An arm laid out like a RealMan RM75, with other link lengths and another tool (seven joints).
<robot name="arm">
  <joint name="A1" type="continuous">
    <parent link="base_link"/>
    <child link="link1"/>
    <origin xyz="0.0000 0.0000 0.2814" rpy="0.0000 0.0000 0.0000"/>
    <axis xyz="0 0 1"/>
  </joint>
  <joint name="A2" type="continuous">
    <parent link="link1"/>
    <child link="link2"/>
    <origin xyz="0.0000 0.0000 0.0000" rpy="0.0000 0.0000 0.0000"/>
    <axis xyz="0 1 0"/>
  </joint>
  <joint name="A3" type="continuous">
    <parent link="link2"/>
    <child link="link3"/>
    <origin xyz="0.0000 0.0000 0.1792" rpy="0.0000 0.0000 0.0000"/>
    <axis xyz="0 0 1"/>
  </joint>
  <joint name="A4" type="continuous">
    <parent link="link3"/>
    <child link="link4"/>
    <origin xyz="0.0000 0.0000 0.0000" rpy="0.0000 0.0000 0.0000"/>
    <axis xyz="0 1 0"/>
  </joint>
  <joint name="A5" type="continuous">
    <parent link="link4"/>
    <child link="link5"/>
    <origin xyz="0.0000 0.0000 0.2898" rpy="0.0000 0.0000 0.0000"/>
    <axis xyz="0 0 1"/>
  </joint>
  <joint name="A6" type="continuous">
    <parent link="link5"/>
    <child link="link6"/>
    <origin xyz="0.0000 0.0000 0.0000" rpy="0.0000 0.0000 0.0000"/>
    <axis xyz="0 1 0"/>
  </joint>
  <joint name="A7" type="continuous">
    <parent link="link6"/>
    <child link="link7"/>
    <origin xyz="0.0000 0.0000 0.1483" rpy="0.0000 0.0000 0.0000"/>
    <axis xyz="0 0 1"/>
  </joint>
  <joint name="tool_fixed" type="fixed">
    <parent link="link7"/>
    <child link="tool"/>
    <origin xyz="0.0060 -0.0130 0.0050" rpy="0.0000 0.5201 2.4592"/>
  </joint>
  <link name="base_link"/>
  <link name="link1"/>
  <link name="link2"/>
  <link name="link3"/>
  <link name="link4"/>
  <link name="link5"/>
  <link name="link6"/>
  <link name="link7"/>
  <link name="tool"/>
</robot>
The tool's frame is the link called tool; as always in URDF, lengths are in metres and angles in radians. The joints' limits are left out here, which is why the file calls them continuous.
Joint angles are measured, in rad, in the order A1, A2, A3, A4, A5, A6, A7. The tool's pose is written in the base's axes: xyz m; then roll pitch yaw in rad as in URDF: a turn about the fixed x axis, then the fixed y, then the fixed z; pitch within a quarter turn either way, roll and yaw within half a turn. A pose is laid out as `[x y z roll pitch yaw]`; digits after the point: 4 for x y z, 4 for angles.
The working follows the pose.
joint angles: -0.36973 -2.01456 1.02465 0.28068 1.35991 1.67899 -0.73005
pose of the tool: [-0.2750 0.2986 0.0388 -2.8899 0.3735 -2.2870]
Where each joint sits with the arm in this pose, in the base's axes (m; each line is computed from the numbers above, not from the rounded line before):
A1: 0.0000 0.0000 0.2814
A2: 0.0000 0.0000 0.2814
A3: -0.1509 0.0585 0.2045
A4: -0.1509 0.0585 0.2045
A5: -0.3773 0.2198 0.1226
A6: -0.3773 0.2198 0.1226
A7: -0.2782 0.2848 0.0334
the tool: -0.2750 0.2986 0.0388

